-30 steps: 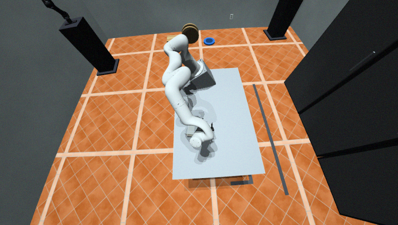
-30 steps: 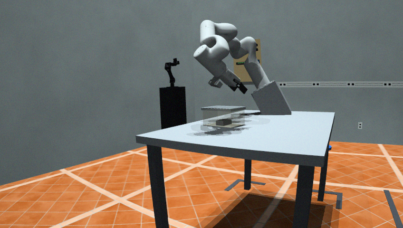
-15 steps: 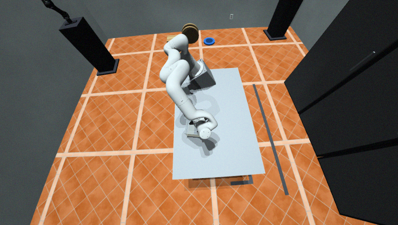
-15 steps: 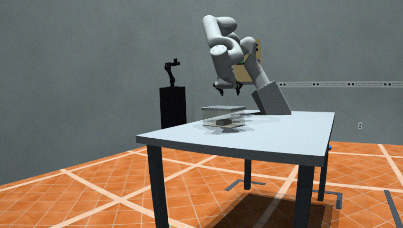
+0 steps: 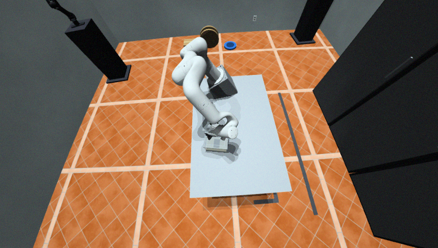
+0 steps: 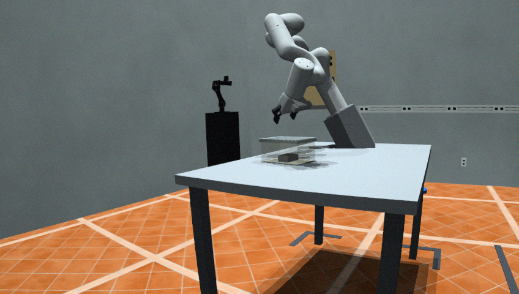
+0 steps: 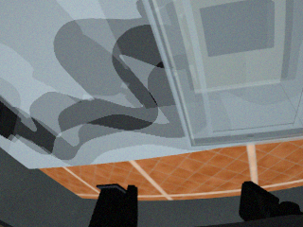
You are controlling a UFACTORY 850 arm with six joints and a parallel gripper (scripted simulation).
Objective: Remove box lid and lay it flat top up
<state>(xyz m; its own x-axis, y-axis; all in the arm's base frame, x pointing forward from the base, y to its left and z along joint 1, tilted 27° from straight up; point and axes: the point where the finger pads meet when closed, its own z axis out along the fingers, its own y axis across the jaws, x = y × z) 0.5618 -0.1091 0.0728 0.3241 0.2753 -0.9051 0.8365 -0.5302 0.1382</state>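
Right now my hand is 70 mm short of the lid, 40 mm to the right of it and 90 mm above it. The rest, counted from my hand: clear box 70 mm ahead, 40 mm to the left, 140 mm below.
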